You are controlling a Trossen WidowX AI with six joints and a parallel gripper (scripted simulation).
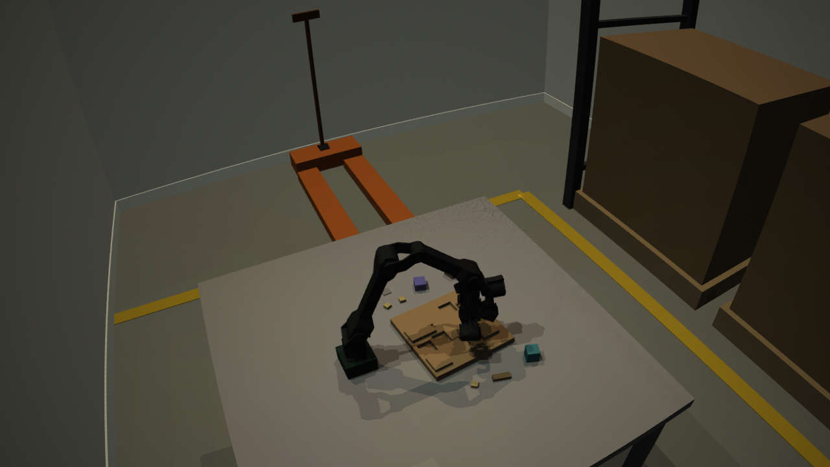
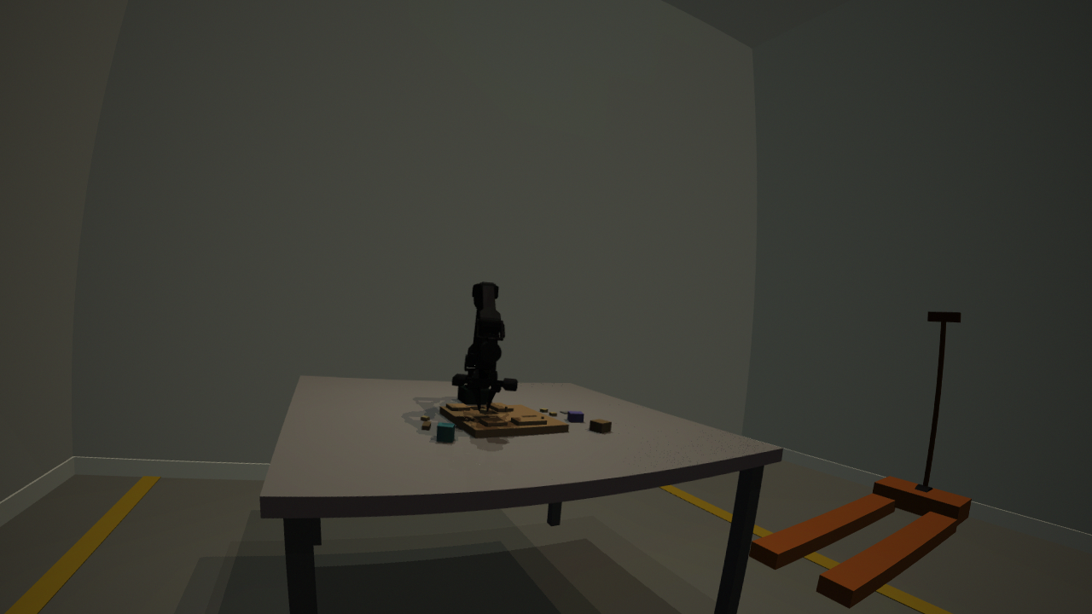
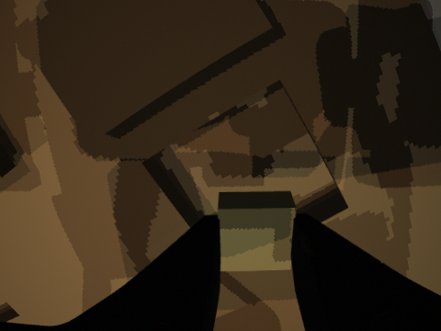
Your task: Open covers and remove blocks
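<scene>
Right now the wooden puzzle board is 30 mm behind my gripper tip, 50 mm to the left of it and 20 mm below it. Also, from my gripper tip: purple block (40 mm behind, 320 mm to the left, 30 mm below); teal block (160 mm ahead, 140 mm to the right, 20 mm below); small flat brown piece (30 mm ahead, 170 mm to the right, 40 mm below).
</scene>
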